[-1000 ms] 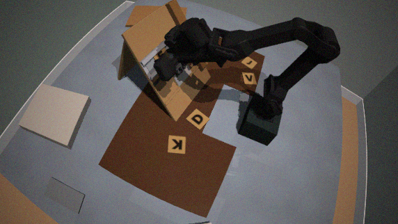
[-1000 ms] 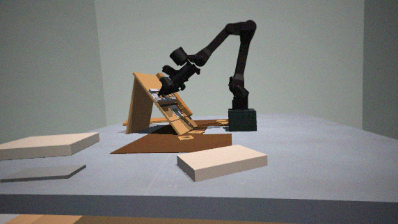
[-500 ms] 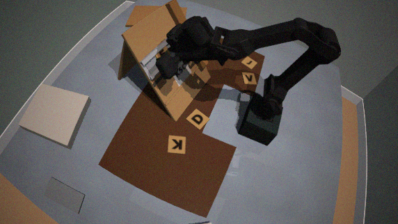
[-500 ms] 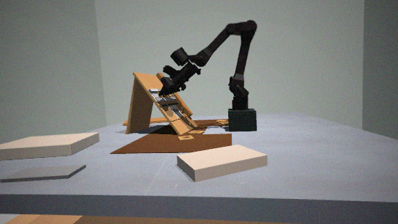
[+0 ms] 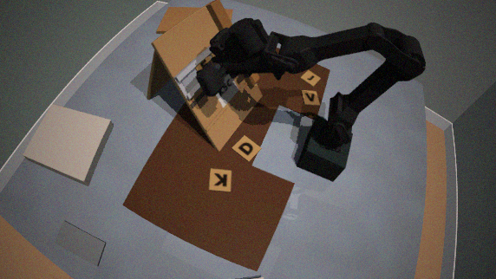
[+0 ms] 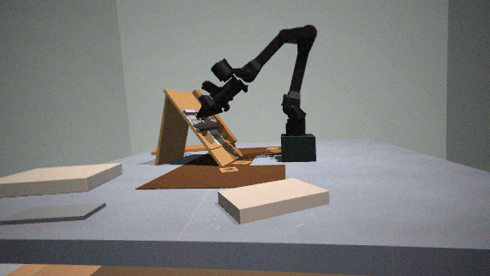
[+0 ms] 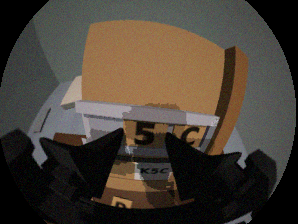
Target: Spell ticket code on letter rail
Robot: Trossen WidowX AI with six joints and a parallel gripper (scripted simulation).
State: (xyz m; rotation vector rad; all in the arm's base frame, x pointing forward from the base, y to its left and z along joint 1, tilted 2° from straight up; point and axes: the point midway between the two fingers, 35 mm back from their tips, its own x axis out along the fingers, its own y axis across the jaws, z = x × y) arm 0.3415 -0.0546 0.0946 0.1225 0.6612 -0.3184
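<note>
The white ticket is 8 cm below my gripper tip, 6 cm behind it and 1 cm to the right of it. Round my gripper tip: thin grey plate 51 cm to the left, 22 cm ahead, 18 cm below; then brown mat 18 cm below, 16 cm behind, 2 cm to the left; then beige block 40 cm ahead, 25 cm to the left, 16 cm below.
</note>
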